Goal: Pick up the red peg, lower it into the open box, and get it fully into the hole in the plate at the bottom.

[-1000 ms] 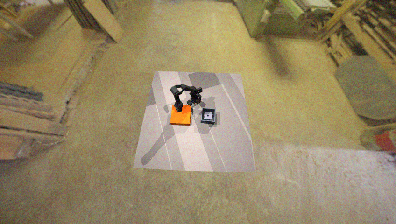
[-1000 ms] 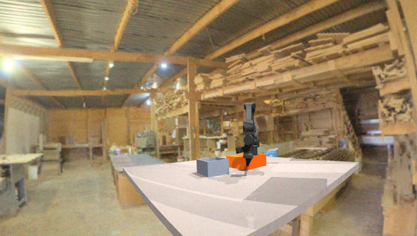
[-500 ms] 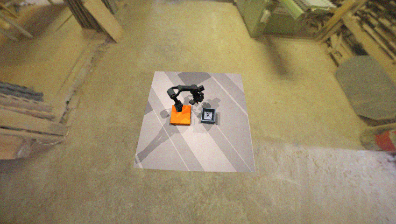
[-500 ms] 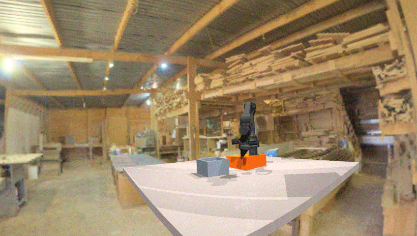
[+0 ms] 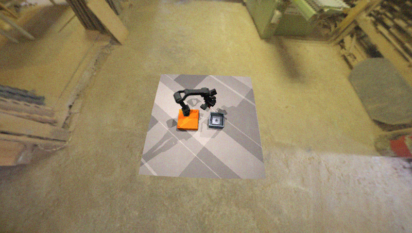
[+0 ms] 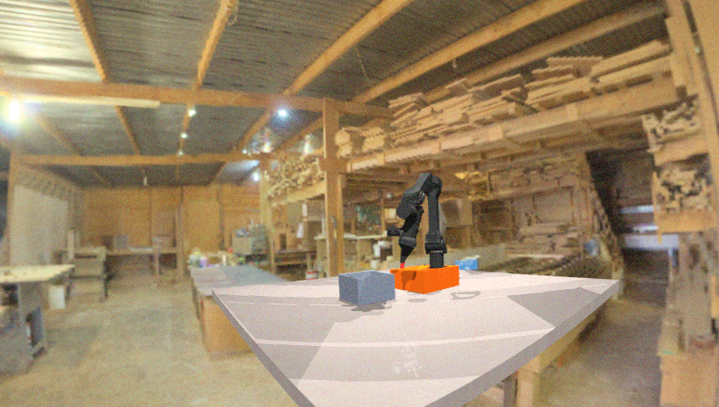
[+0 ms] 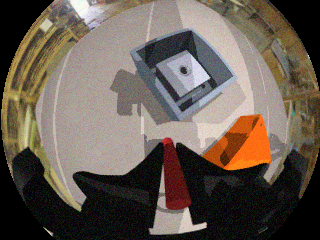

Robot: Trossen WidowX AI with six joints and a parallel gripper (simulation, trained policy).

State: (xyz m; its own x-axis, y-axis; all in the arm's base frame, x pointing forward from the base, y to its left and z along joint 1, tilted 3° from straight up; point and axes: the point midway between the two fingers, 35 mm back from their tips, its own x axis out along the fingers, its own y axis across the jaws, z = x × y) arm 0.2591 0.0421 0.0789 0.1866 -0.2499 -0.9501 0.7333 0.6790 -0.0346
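My gripper tip is 70 mm short of the pale plate, 130 mm to the left of it and 100 mm above it. Also, from my gripper tip: blue-grey box: 70 mm ahead, 130 mm to the right, 120 mm below; red peg: 10 mm behind, 10 mm to the left, 20 mm above.
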